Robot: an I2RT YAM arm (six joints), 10 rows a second.
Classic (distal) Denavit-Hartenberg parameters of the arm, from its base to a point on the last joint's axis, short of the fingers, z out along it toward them. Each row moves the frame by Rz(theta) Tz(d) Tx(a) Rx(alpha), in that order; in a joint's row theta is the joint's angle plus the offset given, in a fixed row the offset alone. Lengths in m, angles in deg.
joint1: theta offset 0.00; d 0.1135; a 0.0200; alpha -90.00
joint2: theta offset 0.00; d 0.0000; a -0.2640; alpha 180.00
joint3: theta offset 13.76; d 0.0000; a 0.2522; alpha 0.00
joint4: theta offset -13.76; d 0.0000; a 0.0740; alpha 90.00
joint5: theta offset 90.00; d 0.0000; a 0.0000; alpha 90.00
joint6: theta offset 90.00; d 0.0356; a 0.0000; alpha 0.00
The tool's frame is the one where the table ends.
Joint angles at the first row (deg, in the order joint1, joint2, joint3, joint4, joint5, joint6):
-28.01, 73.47, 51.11, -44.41, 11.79, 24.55
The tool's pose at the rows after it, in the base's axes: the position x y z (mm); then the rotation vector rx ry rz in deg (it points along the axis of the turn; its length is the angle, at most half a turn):
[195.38 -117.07 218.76 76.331 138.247 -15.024]
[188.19 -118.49 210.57 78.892 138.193 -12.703]
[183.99 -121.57 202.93 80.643 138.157 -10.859]
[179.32 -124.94 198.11 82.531 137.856 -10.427]
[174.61 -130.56 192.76 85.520 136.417 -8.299]
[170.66 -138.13 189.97 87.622 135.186 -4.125]
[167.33 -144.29 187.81 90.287 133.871 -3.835]
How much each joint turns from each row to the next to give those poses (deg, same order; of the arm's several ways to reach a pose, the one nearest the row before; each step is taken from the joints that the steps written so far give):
-1.31, -1.30, -2.93, 0.11, -1.45, 1.95
-1.53, -0.55, -2.06, 0.51, -1.90, 0.55
-1.50, 0.23, -1.49, 1.05, -1.61, -0.07
-1.50, 0.05, -1.00, 0.44, -0.58, -0.09
-2.21, 0.32, -0.99, 1.06, -1.80, 0.46
-2.77, 0.63, -0.19, 0.68, -3.51, -0.44
-1.86, 0.66, 0.00, 0.29, -0.42, 0.31

